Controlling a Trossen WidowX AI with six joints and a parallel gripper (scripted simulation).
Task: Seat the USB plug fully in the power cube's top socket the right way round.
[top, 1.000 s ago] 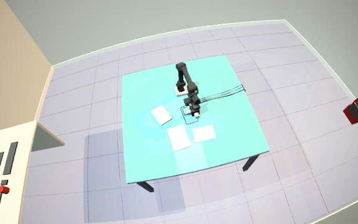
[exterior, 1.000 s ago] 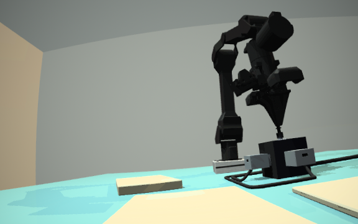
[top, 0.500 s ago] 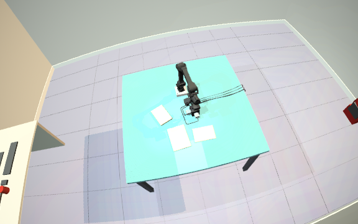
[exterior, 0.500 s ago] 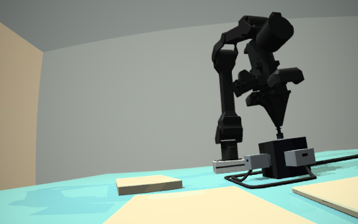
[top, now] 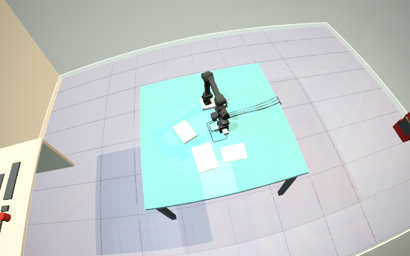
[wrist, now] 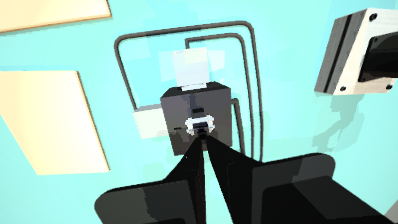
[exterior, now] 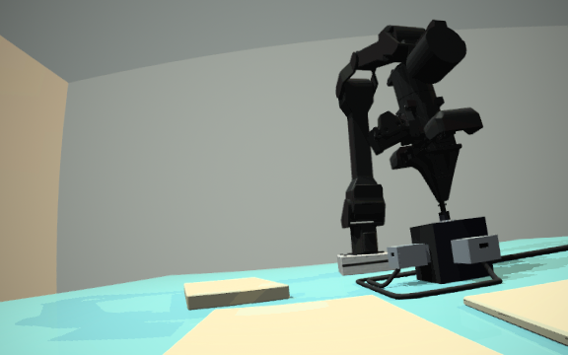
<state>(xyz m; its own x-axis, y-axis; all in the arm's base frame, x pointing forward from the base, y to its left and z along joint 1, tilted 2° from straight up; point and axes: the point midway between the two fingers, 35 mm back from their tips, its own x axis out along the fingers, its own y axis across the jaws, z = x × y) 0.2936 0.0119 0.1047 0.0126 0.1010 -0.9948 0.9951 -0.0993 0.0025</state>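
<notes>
Right now the usb plug is 20 mm below my gripper tip. Also, from my gripper tip: cream pad: 250 mm ahead, 20 mm to the right, 100 mm below.
</notes>
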